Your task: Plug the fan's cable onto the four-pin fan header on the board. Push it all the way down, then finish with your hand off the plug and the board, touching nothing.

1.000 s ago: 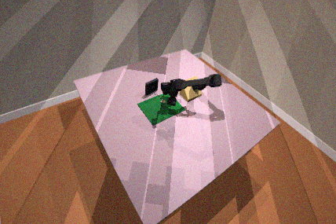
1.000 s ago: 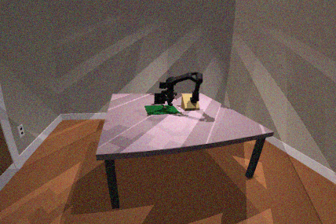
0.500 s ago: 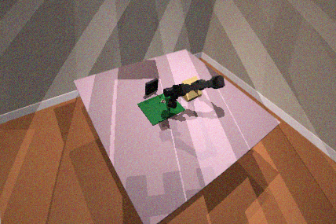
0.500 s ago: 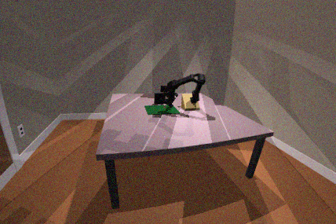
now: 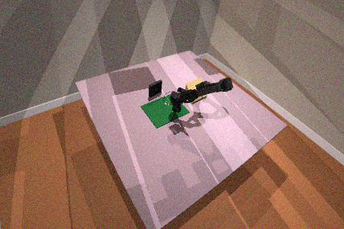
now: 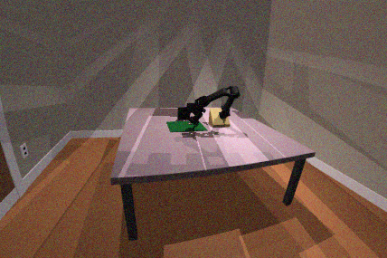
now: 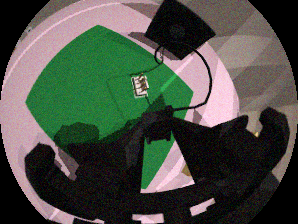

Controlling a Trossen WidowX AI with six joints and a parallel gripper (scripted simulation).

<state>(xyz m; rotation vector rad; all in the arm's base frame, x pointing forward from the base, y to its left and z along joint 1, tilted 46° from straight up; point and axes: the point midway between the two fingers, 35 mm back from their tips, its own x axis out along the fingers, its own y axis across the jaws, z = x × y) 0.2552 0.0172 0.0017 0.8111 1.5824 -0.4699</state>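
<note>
Right now the four-pin header is 4 cm to the right of my gripper tip, 4 cm below it and 4 cm ahead of it. The rest, counted from my gripper tip: dark plug 1 cm to the left, 1 cm behind; then green board 8 cm ahead, 5 cm below, 1 cm to the right; then black fan 19 cm to the right, 5 cm ahead, 2 cm above.
</note>
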